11 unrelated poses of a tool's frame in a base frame.
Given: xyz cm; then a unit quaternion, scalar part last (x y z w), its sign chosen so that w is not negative.
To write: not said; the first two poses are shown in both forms.
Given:
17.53, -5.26, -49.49, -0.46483, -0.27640, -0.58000, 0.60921
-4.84, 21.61, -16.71, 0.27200, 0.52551, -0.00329, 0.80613
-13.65, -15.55, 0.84, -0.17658, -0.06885, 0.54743, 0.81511
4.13, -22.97, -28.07, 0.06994, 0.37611, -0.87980, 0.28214
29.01, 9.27, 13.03, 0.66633, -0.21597, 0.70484, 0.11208
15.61, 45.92, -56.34, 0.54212, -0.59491, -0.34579, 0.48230
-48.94, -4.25, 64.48, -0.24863, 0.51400, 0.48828, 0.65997
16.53, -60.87, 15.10, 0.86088, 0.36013, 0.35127, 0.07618
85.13, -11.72, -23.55, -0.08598, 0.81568, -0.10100, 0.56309
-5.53, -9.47, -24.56, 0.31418, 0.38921, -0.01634, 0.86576
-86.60, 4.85, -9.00, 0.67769, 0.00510, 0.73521, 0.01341
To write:
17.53, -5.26, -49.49, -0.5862, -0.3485, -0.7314, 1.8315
-4.84, 21.61, -16.71, 0.4597, 0.8881, -0.0056, 1.2664
-13.65, -15.55, 0.84, -0.3048, -0.1188, 0.9450, 1.2358
4.13, -22.97, -28.07, 0.0729, 0.3920, -0.9171, 2.5695
29.01, 9.27, 13.03, 0.6706, -0.2173, 0.7093, 2.9170
15.61, 45.92, -56.34, 0.6189, -0.6791, -0.3947, 2.1350
-48.94, -4.25, 64.48, -0.3309, 0.6842, 0.6499, 1.7000
16.53, -60.87, 15.10, 0.8634, 0.3612, 0.3523, 2.9891
85.13, -11.72, -23.55, -0.1040, 0.9870, -0.1222, 1.9454
-5.53, -9.47, -24.56, 0.6278, 0.7777, -0.0326, 1.0483
-86.60, 4.85, -9.00, 0.6777, 0.0051, 0.7353, 3.1148

